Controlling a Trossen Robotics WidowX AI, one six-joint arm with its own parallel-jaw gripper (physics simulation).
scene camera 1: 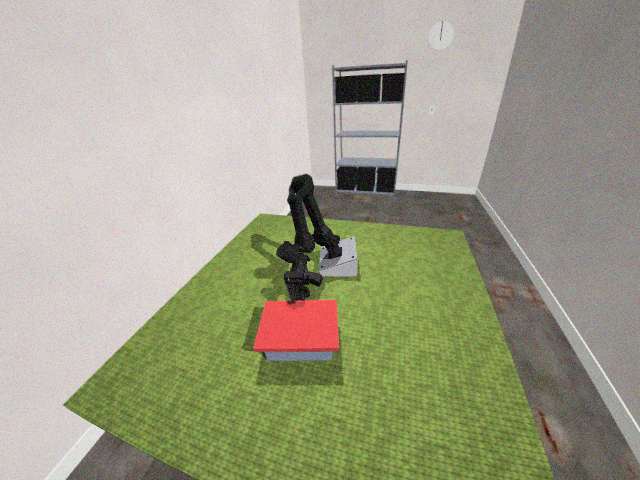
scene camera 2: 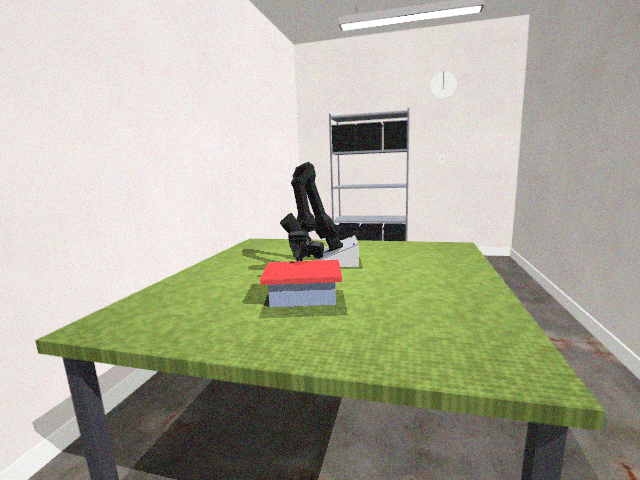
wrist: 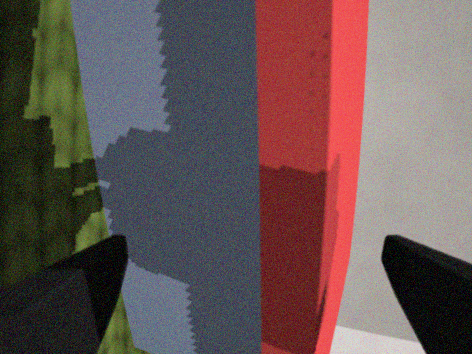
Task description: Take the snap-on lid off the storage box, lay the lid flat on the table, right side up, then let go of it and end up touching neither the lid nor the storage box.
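The red lid (scene camera 1: 298, 326) (scene camera 2: 301, 272) (wrist: 348, 125) lies level on top of the blue-grey storage box (scene camera 1: 298, 355) (scene camera 2: 302, 296) (wrist: 205, 165), overhanging its walls. My gripper (scene camera 1: 299, 300) (scene camera 2: 300, 258) (wrist: 257, 248) is open and empty at the far side of the box, near the lid's far edge. In the wrist view the lid's edge and the box wall show between the two fingers. One finger is on the box wall's side, lower than the lid; the other is on the side above the lid. Whether a finger touches either cannot be told.
The box stands on the green table (scene camera 1: 413, 361) (scene camera 2: 403, 330). The grey wedge-shaped arm base (scene camera 1: 347, 266) (scene camera 2: 352, 255) stands behind it, slightly to the right. A shelf unit (scene camera 1: 367, 134) (scene camera 2: 369, 186) stands beyond the table against the back wall.
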